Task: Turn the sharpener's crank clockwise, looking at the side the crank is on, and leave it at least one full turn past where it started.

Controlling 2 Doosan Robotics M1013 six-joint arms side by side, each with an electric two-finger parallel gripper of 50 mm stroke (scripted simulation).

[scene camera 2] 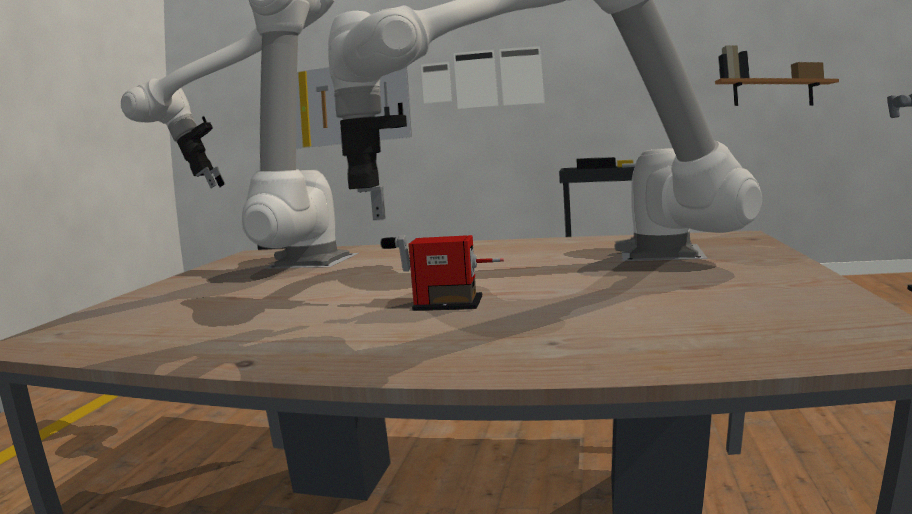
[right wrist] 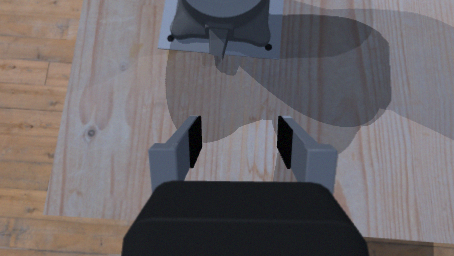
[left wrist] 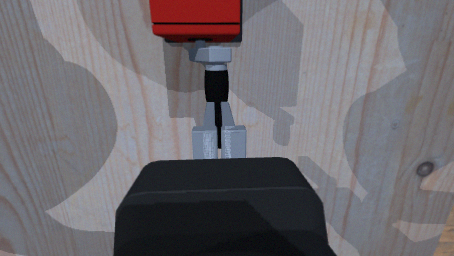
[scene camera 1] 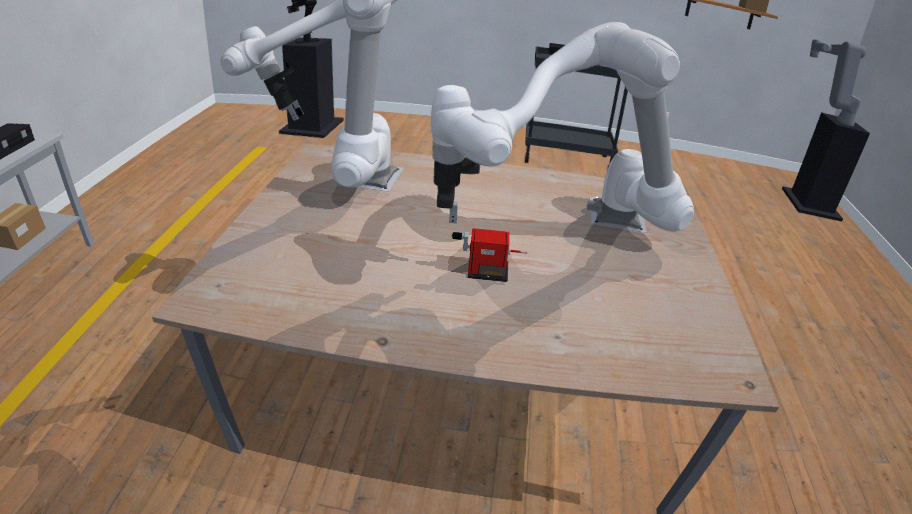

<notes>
In view: the left gripper (scene camera 2: 379, 219), the right gripper (scene camera 2: 218, 186) and a crank (left wrist: 216, 81).
The left gripper shows as well in the left wrist view (left wrist: 217, 116) and in scene camera 1 (scene camera 1: 452, 222). The right gripper also shows in the right wrist view (right wrist: 239, 131).
</notes>
